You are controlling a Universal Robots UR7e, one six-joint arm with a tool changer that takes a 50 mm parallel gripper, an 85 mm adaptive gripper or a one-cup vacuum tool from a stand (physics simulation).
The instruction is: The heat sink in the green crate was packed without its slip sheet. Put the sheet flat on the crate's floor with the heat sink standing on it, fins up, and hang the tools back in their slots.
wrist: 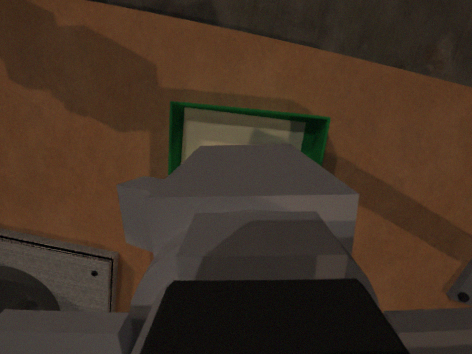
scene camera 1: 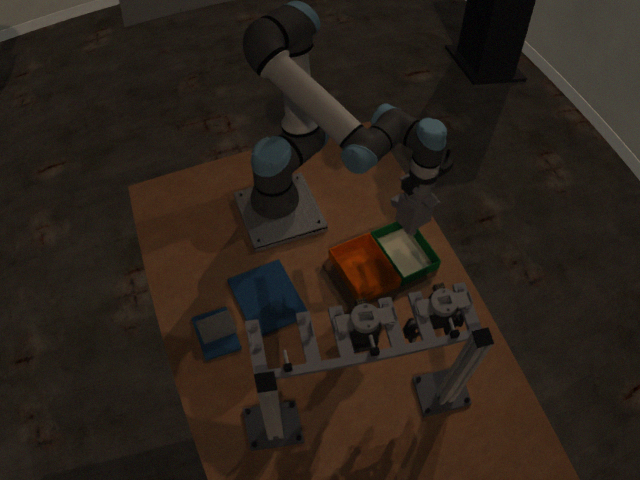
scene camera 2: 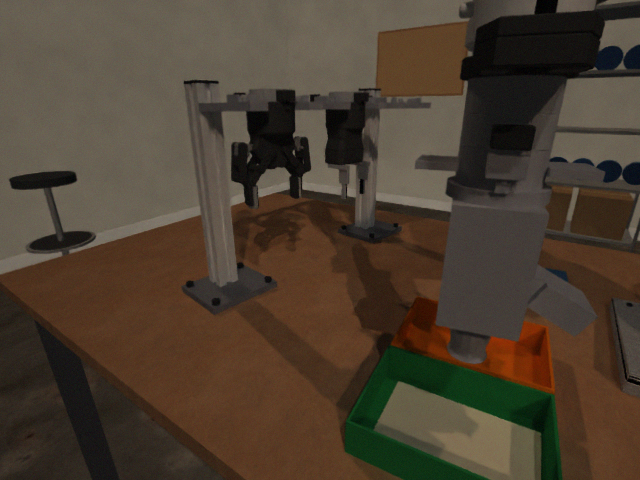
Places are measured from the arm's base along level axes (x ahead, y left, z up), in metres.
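Pixels of known places: arm's base, origin of the base link: [wrist: 15, 305] [scene camera 1: 274, 200].
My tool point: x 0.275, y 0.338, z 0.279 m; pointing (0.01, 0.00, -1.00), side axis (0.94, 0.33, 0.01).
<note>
For each thing: its top centre in the pictures, then the offset to it from my tool point. "*": a spot on its surface instead. Level surfaces: height alone.
- vacuum tool, surface spot: [scene camera 2: 467, 354] * dx -0.004, dy +0.016, dz -0.181 m
- pale slip sheet, middle of its top: [scene camera 2: 454, 440] [wrist: 240, 156] [scene camera 1: 404, 251] dx -0.004, dy +0.003, dz -0.301 m
- green crate, surface spot: [scene camera 2: 392, 448] * dx +0.032, dy +0.075, dz -0.272 m
- grey flat-topped block, middle of its top: [scene camera 1: 215, 324] dx +0.126, dy -0.593, dz -0.266 m
- small blue tray, middle of its top: [scene camera 1: 215, 332] dx +0.136, dy -0.599, dz -0.296 m
- orange crate, middle of its top: [scene camera 2: 472, 334] [scene camera 1: 365, 263] dx +0.033, dy -0.140, dz -0.263 m
- blue mat, its level: dz -0.296 m
My vacuum tool [scene camera 1: 412, 230] [scene camera 2: 467, 354] is on the arm, its cup bare and above the crates; the tool body hides the cup in the wrist view. The pale slip sheet [scene camera 1: 405, 252] [scene camera 2: 449, 426] [wrist: 225, 129] lies apparently flat inside the green crate [scene camera 1: 421, 274] [scene camera 2: 392, 448] [wrist: 316, 137], with clear space between it and the cup. No heat sink shows on the visible part of the sheet. A grey flat-topped block [scene camera 1: 216, 326] sits on a small blue tray [scene camera 1: 223, 350]; I cannot tell whether it is the heat sink.
The orange crate [scene camera 1: 366, 263] [scene camera 2: 550, 356] adjoins the green one. A blue mat [scene camera 1: 266, 291] lies beyond. The tool stand [scene camera 1: 330, 366] [scene camera 2: 210, 206] holds the parallel gripper [scene camera 1: 366, 319] [scene camera 2: 344, 136] and adaptive gripper [scene camera 1: 444, 302] [scene camera 2: 271, 129]; its third slot is empty. The robot base plate [wrist: 75, 272] is nearby.
</note>
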